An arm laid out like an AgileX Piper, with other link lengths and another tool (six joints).
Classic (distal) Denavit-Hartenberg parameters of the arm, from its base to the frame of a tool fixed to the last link. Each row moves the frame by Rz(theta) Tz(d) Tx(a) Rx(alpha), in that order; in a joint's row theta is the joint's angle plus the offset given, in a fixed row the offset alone. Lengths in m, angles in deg.
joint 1: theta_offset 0  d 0.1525  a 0  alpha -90
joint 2: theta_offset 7.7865  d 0  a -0.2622  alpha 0
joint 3: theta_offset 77.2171  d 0  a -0.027  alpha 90
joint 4: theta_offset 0  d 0.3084  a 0  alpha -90
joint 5: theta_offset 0  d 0  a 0  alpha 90
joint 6: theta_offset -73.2  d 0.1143  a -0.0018  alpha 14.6
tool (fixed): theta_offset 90  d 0.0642  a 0  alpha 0
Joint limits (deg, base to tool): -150..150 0..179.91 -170..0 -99.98..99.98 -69.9..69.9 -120..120
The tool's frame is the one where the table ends.
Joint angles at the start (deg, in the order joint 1, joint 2, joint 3, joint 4, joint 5, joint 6):
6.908 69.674 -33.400 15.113 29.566 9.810
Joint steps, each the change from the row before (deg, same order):
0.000 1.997 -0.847 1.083 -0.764 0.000
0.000 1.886 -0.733 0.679 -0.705 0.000
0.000 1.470 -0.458 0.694 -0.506 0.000
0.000 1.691 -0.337 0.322 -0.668 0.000
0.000 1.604 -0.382 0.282 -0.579 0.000
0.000 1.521 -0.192 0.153 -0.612 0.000
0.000 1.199 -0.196 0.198 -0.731 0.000
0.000 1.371 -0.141 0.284 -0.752 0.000
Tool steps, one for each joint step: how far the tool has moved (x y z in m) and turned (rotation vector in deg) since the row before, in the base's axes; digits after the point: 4 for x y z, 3 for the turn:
0.0051 0.0014 -0.0042 0.755 0.509 -0.747
0.0044 0.0008 -0.0048 0.399 0.529 -0.538
0.0027 0.0007 -0.0046 0.424 0.584 -0.513
0.0022 0.0001 -0.0066 0.058 0.730 -0.352
0.0022 0.0001 -0.0061 0.038 0.681 -0.312
0.0012 -0.0002 -0.0069 -0.087 0.743 -0.245
0.0018 -0.0003 -0.0048 -0.029 0.308 -0.304
0.0012 -0.0003 -0.0062 -0.001 0.521 -0.367

